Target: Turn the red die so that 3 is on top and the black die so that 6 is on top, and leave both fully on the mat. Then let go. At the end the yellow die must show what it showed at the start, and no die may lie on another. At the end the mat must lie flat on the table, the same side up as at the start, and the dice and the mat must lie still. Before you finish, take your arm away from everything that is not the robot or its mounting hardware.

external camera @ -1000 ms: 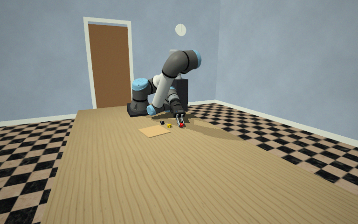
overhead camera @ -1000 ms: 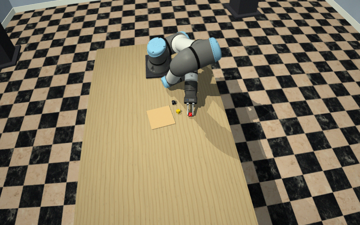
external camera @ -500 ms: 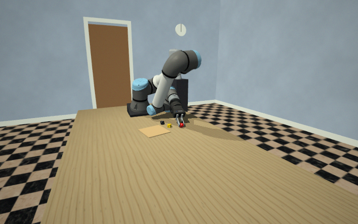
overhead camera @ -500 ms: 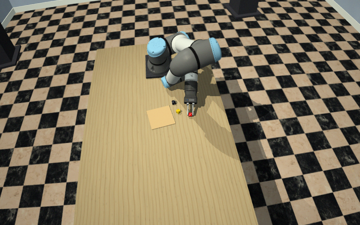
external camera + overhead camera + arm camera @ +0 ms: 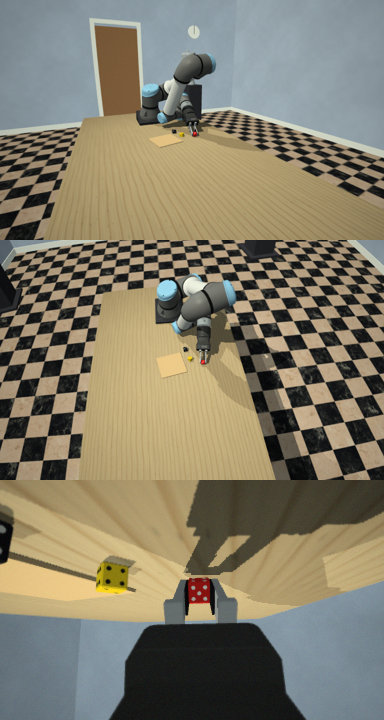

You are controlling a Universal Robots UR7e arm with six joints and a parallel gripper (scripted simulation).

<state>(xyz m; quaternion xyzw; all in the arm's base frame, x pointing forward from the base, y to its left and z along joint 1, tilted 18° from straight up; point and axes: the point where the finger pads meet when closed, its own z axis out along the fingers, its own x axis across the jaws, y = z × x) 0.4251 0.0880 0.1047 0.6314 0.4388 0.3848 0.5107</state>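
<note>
The red die lies 10 mm below my hand and 10 mm ahead of it. The rest, counted from my hand: black die: 110 mm behind, 70 mm to the right, 10 mm below; then yellow die: 60 mm to the right, 40 mm behind, 10 mm below; then tan mat: 170 mm to the right, 30 mm behind, 20 mm below.
</note>
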